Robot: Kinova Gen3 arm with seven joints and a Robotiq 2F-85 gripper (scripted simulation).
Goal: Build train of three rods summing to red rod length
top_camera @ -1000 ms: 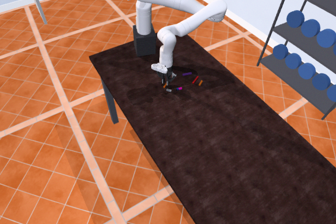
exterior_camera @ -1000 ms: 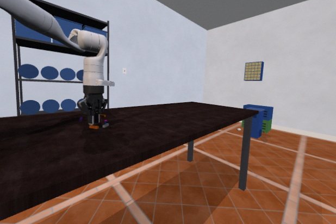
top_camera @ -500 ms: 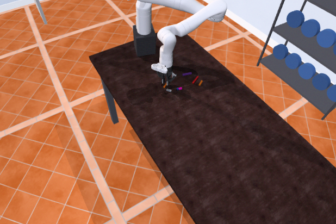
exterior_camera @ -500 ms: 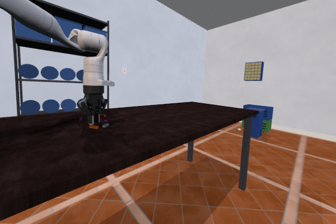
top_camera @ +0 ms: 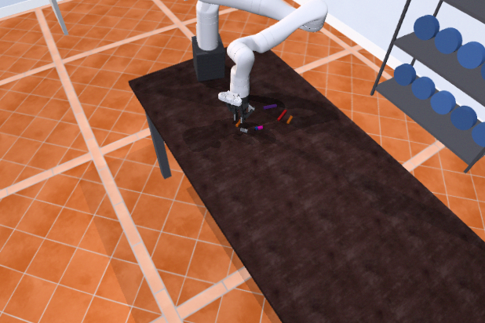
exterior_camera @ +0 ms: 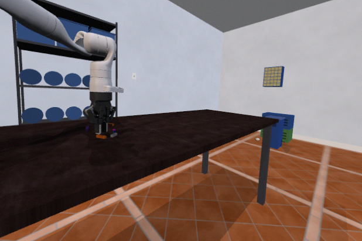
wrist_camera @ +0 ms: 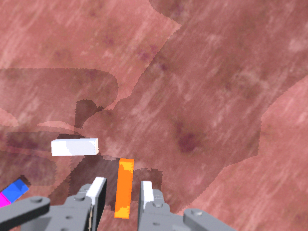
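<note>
Right now my hand is 40 mm short of the grey rod, 30 mm above it and 10 mm to the left of it. The rest, counted from my hand: purple rod 170 mm to the left, 30 mm below, 10 mm ahead; blue rod 70 mm ahead, 40 mm to the left, 30 mm below; magenta rod 80 mm ahead, 50 mm to the left, 30 mm below.
</note>
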